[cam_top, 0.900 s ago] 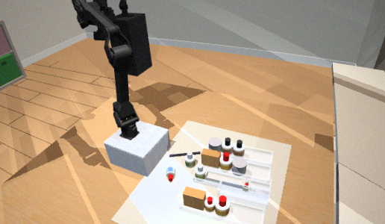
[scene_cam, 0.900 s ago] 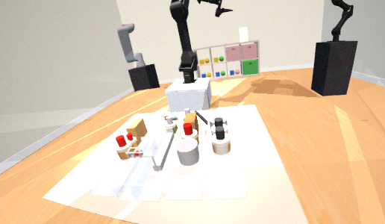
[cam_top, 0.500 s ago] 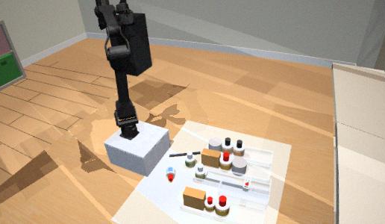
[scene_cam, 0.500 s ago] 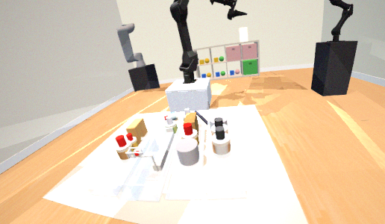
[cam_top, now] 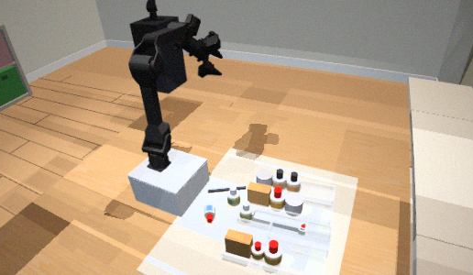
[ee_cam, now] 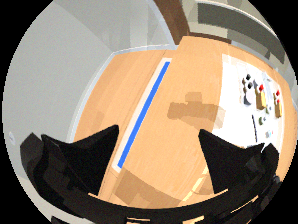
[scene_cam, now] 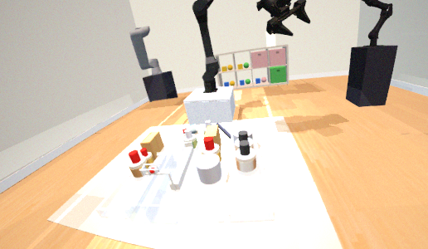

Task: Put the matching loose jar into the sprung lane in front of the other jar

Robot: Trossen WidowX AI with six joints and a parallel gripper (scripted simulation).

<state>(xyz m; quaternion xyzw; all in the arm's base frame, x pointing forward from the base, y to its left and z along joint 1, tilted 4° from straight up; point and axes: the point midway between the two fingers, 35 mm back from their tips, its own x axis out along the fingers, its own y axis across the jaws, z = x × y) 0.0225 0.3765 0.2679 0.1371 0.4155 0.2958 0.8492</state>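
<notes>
Right now the thin black bar is 17 cm ahead of my gripper tip, 33 cm to the right of it and 33 cm below it. The rest, counted from my gripper tip: clear sprung lane: 45 cm ahead, 42 cm to the right, 31 cm below; then red mark: 48 cm ahead, 43 cm to the right, 26 cm below.
</notes>
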